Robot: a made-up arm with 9 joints. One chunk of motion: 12 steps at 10 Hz.
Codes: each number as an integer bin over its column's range. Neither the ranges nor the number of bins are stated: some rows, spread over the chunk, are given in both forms.
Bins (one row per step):
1: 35 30 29 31 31 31
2: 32 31 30 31 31 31
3: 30 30 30 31 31 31
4: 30 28 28 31 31 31
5: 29 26 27 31 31 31
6: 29 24 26 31 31 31
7: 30 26 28 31 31 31
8: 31 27 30 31 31 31
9: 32 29 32 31 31 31
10: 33 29 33 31 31 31
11: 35 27 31 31 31 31
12: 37 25 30 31 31 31
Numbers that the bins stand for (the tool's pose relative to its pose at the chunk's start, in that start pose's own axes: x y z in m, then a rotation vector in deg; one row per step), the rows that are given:
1: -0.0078 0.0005 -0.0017 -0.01 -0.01 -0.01
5: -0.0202 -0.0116 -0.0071 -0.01 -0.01 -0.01
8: -0.0160 -0.0086 0.0010 -0.01 -0.01 -0.01
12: -0.0037 -0.0146 0.0010 -0.01 -0.01 -0.01
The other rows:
2: -0.0140 0.0035 0.0010 -0.01 -0.01 -0.01
3: -0.0181 0.0005 0.0010 -0.01 -0.01 -0.01
4: -0.0181 -0.0056 -0.0044 -0.01 -0.01 -0.01
6: -0.0202 -0.0176 -0.0098 -0.01 -0.01 -0.01
7: -0.0181 -0.0116 -0.0044 -0.01 -0.01 -0.01
9: -0.0140 -0.0025 0.0063 -0.01 -0.01 -0.01
10: -0.0119 -0.0025 0.0090 -0.01 -0.01 -0.01
11: -0.0078 -0.0086 0.0037 -0.01 -0.01 -0.01

